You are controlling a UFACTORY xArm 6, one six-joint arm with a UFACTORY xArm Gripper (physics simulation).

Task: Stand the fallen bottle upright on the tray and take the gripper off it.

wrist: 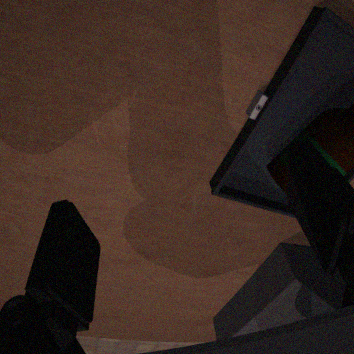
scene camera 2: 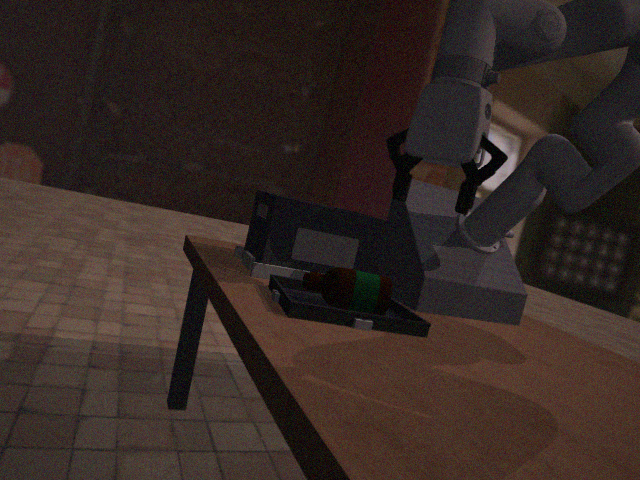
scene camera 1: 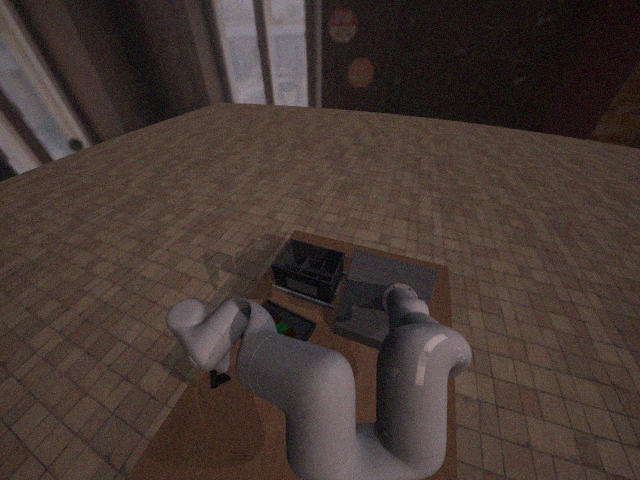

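Pixels of known places: gripper, fingertip midpoint: (wrist: 183, 198) (scene camera 2: 428, 206) (scene camera 1: 226, 363); arm's base at its link origin: (scene camera 2: 477, 233).
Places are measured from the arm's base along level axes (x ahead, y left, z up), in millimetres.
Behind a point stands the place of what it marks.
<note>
A brown bottle with a green label (scene camera 1: 282, 327) @[x 406, y 165, z -115 mm] (scene camera 2: 366, 290) @[x 426, y 201, z -141 mm] (wrist: 339, 131) @[x 466, y 176, z -130 mm] lies on its side in the shallow dark tray (scene camera 1: 303, 321) @[x 353, y 85, z -188 mm] (scene camera 2: 320, 319) @[x 523, y 237, z -190 mm] (wrist: 300, 80) @[x 494, y 211, z -189 mm]. In the scene camera 2 view its neck points left. My gripper (scene camera 1: 219, 379) (scene camera 2: 431, 205) @[x 477, y 371, z 20 mm] (wrist: 183, 198) @[x 477, y 371, z 20 mm] is open with nothing between its fingers. In the scene camera 2 view it hangs above the level of the bottle and to the right of it. In the wrist view one finger covers part of the bottle and the other is over bare table at the lower left. The arm hides part of the tray in the scene camera 1 view.
A black crate with compartments (scene camera 1: 302, 284) @[x 391, y -29, z -87 mm] (scene camera 2: 276, 240) @[x 513, y -40, z -111 mm] stands beside the tray. A grey stepped block (scene camera 1: 361, 326) @[x 115, y 87, z -95 mm] (scene camera 2: 470, 299) @[x 80, y 111, z -149 mm] (wrist: 250, 295) @[x 88, y 111, z -159 mm] stands near the crate and the tray. The wooden table (scene camera 1: 211, 428) @[x 516, y 525, z -194 mm] (scene camera 2: 361, 392) @[x 590, y 478, z -194 mm] (wrist: 170, 225) @[x 236, y 306, z -194 mm] has an edge to the left in the scene camera 2 view.
</note>
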